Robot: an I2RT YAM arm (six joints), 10 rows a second.
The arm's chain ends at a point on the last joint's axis. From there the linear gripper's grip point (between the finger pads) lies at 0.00 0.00 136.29 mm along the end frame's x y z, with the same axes.
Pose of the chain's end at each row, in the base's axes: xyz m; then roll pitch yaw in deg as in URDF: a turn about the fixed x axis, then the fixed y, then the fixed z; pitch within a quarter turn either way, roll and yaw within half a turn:
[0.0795 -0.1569 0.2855 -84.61 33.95 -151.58]
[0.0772 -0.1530 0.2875 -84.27 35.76 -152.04]
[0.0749 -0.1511 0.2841 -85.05 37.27 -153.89]
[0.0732 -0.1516 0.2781 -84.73 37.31 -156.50]
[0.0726 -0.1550 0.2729 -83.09 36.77 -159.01]
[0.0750 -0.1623 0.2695 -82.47 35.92 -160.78]
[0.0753 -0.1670 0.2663 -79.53 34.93 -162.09]
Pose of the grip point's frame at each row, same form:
[0.1378 -0.2796 0.2961 -84.61 33.95 -151.58]
[0.1338 -0.2765 0.2985 -84.27 35.76 -152.04]
[0.1283 -0.2762 0.2935 -85.05 37.27 -153.89]
[0.1204 -0.2791 0.2881 -84.73 37.31 -156.50]
[0.1119 -0.2848 0.2860 -83.09 36.77 -159.01]
[0.1096 -0.2933 0.2840 -82.47 35.92 -160.78]
[0.1030 -0.2989 0.2866 -79.53 34.93 -162.09]

